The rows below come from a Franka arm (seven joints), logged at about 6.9 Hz.
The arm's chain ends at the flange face. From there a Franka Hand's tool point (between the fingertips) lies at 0.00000 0.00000 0.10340 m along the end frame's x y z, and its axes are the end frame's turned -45 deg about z.
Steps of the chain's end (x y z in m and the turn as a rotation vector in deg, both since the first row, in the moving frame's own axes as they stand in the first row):
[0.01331 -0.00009 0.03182 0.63 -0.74 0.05]
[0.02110 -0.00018 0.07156 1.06 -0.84 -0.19]
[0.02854 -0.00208 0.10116 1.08 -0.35 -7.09]
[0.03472 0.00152 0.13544 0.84 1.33 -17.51]
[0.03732 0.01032 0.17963 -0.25 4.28 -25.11]
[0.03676 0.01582 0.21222 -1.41 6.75 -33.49]
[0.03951 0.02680 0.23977 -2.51 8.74 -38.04]
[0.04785 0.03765 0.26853 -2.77 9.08 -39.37]
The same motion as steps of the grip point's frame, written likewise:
[0.00934 0.00760 0.03181 0.97 -0.08 0.05]
[0.01532 0.01237 0.07153 1.34 0.16 -0.19]
[0.02247 0.01683 0.10114 1.01 0.52 -7.09]
[0.02630 0.02582 0.13540 -0.35 1.53 -17.51]
[0.02531 0.03817 0.17935 -3.20 2.85 -25.11]
[0.02418 0.04505 0.21149 -5.77 3.78 -33.49]
[0.02092 0.05762 0.23852 -7.95 4.41 -38.04]
[0.01959 0.07170 0.26717 -8.38 4.46 -39.37]

